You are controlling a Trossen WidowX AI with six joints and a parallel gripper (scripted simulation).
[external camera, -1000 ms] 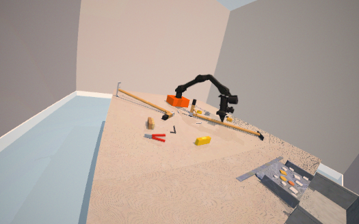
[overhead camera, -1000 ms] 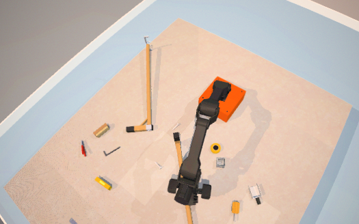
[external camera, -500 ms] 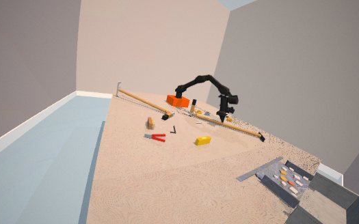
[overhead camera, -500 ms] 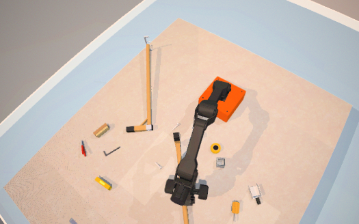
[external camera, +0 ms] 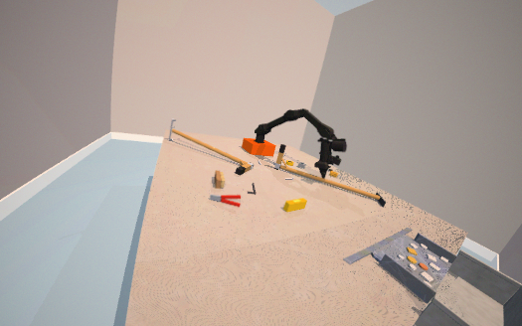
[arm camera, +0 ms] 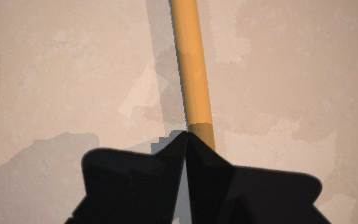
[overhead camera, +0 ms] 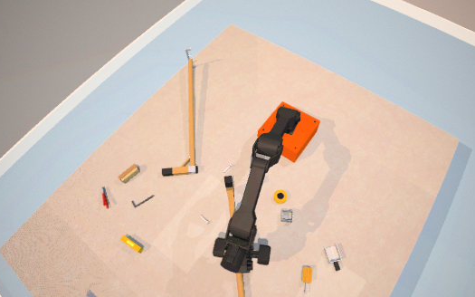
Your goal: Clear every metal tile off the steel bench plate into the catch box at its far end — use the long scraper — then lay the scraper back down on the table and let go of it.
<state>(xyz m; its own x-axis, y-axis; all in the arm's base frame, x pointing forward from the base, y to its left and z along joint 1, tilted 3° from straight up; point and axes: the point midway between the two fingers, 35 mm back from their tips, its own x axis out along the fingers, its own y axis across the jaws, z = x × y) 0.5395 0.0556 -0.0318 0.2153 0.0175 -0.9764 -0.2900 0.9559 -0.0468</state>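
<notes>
The long scraper is 4 cm above my gripper tip and 2 cm ahead of it. Round my gripper tip: orange screwdriver: 23 cm to the left, 5 cm behind, 1 cm below; then metal box: 22 cm behind, 8 cm to the left, 2 cm below; then yellow tape roll: 28 cm behind, 3 cm to the left, 1 cm below.
</notes>
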